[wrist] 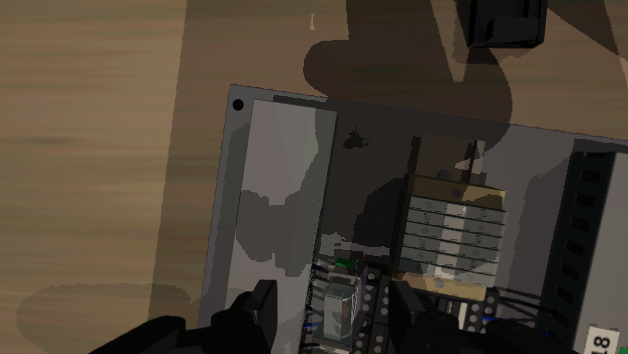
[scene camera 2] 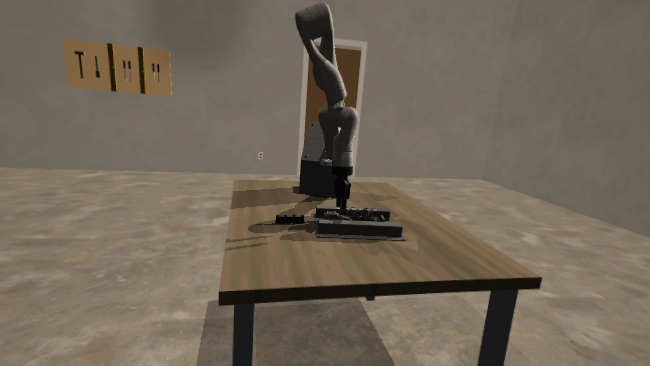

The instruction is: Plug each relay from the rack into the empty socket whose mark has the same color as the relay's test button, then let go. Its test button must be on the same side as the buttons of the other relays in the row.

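Places are measured from the arm's base along level axes (x ahead, y left, z up), in centimetres.
Pixels of known places: gripper, fingertip midpoint: (wrist: pixel 332 303) (scene camera 2: pixel 341 208).
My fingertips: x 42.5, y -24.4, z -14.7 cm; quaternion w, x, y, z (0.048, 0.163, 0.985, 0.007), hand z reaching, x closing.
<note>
Ahead of a thing's pixels: the offset from my fingertips to its top centre. "pt": to the spot under its first point.
My gripper (scene camera 2: pixel 342 205) (wrist: pixel 332 303) points down over the panel @[dx -1.1, dy +8.4, dz -7.2 cm] (scene camera 2: pixel 360 237) (wrist: pixel 537 150). Its fingers stand apart and are open, with nothing gripped. In the wrist view a clear-cased relay @[dx +0.6, dy +1.8, dz -2.7 cm] (wrist: pixel 336 312) shows between the two fingers, apart from both. A small green piece @[pt dx -0.4, dy -0.2, dz -4.9 cm] (wrist: pixel 346 262) shows at the upper end of that relay. Dark sockets with round screw heads @[pt dx -0.8, dy +2.4, dz -6.1 cm] (wrist: pixel 369 297) lie to the right of the relay, partly hidden by the right finger. The black relay rack @[dx -14.1, dy -13.4, dz -5.9 cm] (scene camera 2: pixel 290 219) (wrist: pixel 517 25) stands on the table beside the panel. Test button colors are too small to tell.
A pale duct cover @[pt dx +0.8, dy -6.9, dz -3.9 cm] (wrist: pixel 280 150) runs along the panel's left side in the wrist view. Grey terminal blocks @[dx -5.8, dy -0.3, dz -3.6 cm] (wrist: pixel 450 240) stand right of the fingers. A slotted duct @[pt dx -11.3, dy +3.4, dz -6.4 cm] (wrist: pixel 565 260) and a K18 label @[pt dx -10.7, dy +6.6, dz -3.9 cm] (wrist: pixel 601 342) are further right. A long dark duct @[dx +6.4, dy +4.4, dz -3.9 cm] (scene camera 2: pixel 360 229) rises at the panel's front.
</note>
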